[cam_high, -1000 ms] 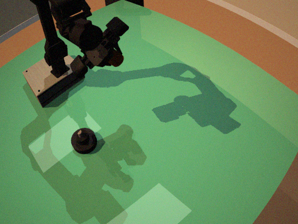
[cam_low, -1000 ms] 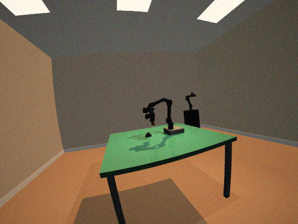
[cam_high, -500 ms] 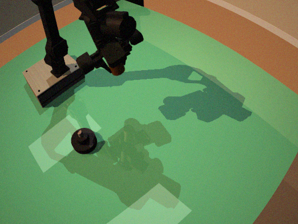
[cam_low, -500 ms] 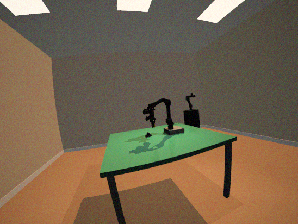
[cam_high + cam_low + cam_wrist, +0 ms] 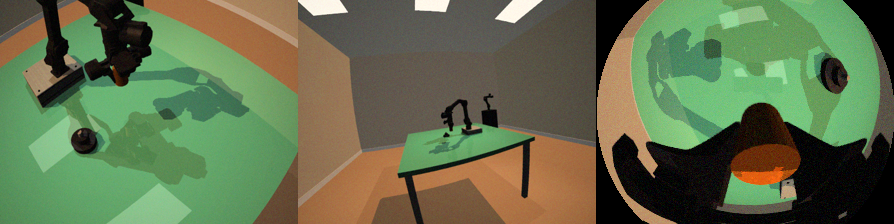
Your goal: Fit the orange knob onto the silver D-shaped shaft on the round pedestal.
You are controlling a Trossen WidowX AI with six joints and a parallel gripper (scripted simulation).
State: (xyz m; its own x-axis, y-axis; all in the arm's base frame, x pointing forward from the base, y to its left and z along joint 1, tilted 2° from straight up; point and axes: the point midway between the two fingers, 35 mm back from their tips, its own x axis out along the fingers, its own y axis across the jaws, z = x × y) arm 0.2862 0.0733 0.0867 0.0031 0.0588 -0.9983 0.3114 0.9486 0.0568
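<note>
My gripper tip is now 10 mm short of the pedestal, 190 mm to the left of it and 80 mm above it. Also, from my gripper tip: orange knob 30 mm above.
</note>
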